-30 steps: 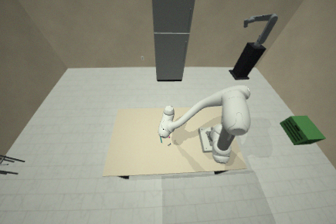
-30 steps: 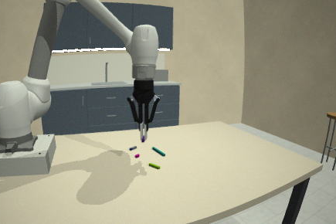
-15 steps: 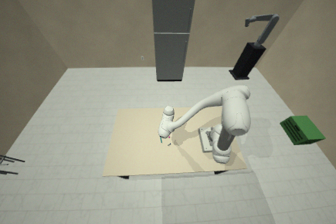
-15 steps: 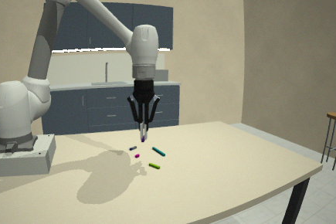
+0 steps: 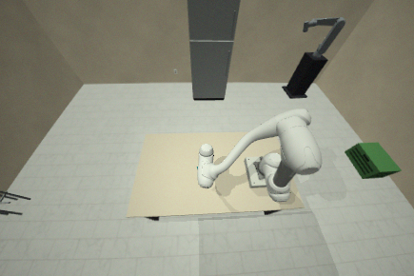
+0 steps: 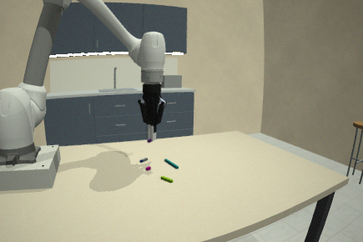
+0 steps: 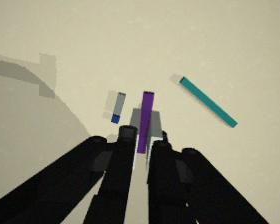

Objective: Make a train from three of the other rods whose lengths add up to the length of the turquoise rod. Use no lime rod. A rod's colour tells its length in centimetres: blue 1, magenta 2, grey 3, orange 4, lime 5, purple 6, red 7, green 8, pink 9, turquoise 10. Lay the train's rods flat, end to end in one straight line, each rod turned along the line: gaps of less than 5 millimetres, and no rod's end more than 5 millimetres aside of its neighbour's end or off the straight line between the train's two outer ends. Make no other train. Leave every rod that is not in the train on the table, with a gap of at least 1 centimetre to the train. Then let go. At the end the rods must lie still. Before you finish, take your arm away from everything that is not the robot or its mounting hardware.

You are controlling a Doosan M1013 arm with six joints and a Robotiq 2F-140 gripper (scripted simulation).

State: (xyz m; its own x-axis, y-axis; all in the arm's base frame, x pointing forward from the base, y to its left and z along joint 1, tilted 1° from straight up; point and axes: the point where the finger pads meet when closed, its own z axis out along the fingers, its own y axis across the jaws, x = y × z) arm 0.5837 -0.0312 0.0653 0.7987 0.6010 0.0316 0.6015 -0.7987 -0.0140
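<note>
My gripper is now 3 cm past the grey rod, 2 cm to the right of it and 13 cm above it. From my hand the other things lie so: turquoise rod 6 cm ahead, 6 cm to the right, 13 cm below; small blue rod 5 cm behind, 1 cm to the left, 13 cm below; purple rod 3 cm below.
</note>
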